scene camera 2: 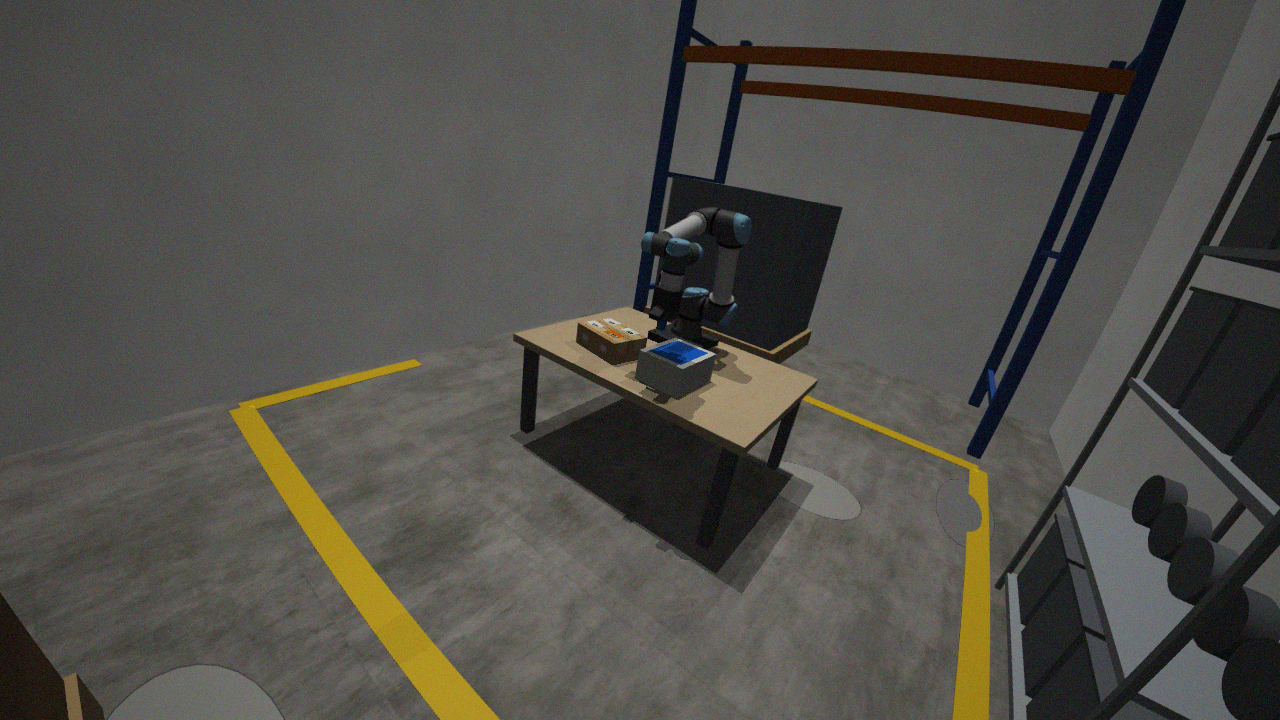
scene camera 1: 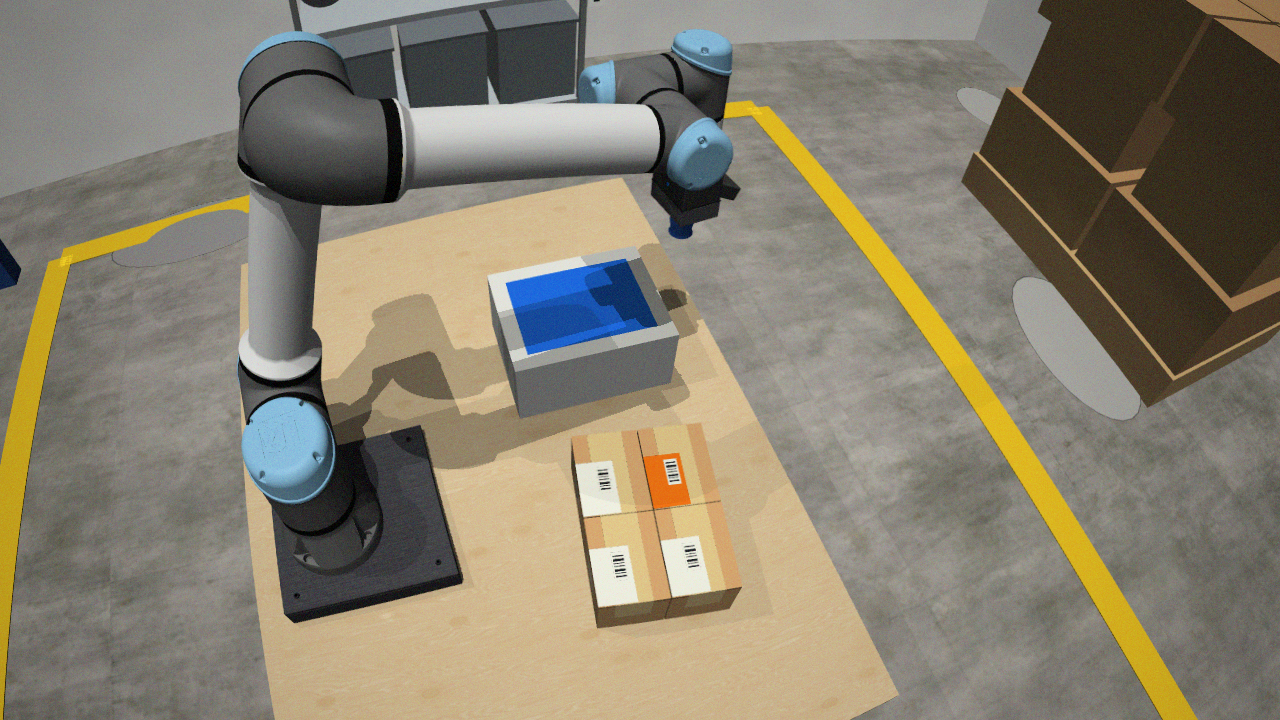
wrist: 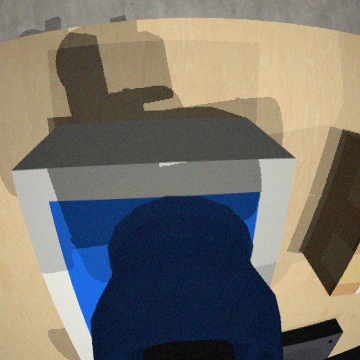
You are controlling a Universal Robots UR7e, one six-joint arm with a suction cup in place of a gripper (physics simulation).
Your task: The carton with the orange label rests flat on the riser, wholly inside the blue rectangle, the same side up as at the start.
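Places are measured from the arm's base along level axes (x ahead, y left, z up), in millimetres.
Pixels of known places: hand at its tool point: (scene camera 2: pixel 660 328) (scene camera 1: pixel 680 231) (wrist: pixel 180 259); arm's base at its link origin: (scene camera 2: pixel 685 332) (scene camera 1: pixel 333 527).
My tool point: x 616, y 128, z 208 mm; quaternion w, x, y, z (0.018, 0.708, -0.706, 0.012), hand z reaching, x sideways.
Note:
For each thing: its top centre in the pictures, then the offset to it from my tool point. Level surfaces: height alone.
- carton with the orange label, top centre: (scene camera 1: pixel 678 464) (scene camera 2: pixel 613 336) dx -140, dy -266, dz -151 mm
- grey riser at its top centre: (wrist: pixel 160 297) (scene camera 1: pixel 579 303) (scene camera 2: pixel 679 351) dx -145, dy +31, dz -122 mm
- blue rectangle at its top centre: (wrist: pixel 160 297) (scene camera 1: pixel 579 303) (scene camera 2: pixel 679 351) dx -145, dy +31, dz -122 mm
- wooden table at its surface level: dz -242 mm
The carton with the orange label (scene camera 1: pixel 666 480) (scene camera 2: pixel 614 334) stands label up on the table, in a two-by-two block with three white-labelled cartons. The grey riser (scene camera 1: pixel 599 376) (scene camera 2: pixel 675 374) (wrist: pixel 155 142) stands beside the block, apart from it. The blue rectangle (scene camera 1: pixel 554 313) (scene camera 2: pixel 677 351) (wrist: pixel 92 290) on its top has no carton on it, with the arm's shadow across part of it. My gripper (scene camera 1: pixel 680 230) (wrist: pixel 185 235), a blue suction cup, is open, holds nothing and hangs in the air near the riser. It hides part of the blue rectangle in the wrist view.
The white-labelled cartons (scene camera 1: pixel 611 488) (scene camera 1: pixel 614 573) (scene camera 1: pixel 688 564) touch one another in the block. The arm's black base plate (scene camera 1: pixel 438 537) is on the wooden table (scene camera 1: pixel 501 662). Large stacked boxes (scene camera 1: pixel 1154 295) and a shelf unit stand on the floor away from the table.

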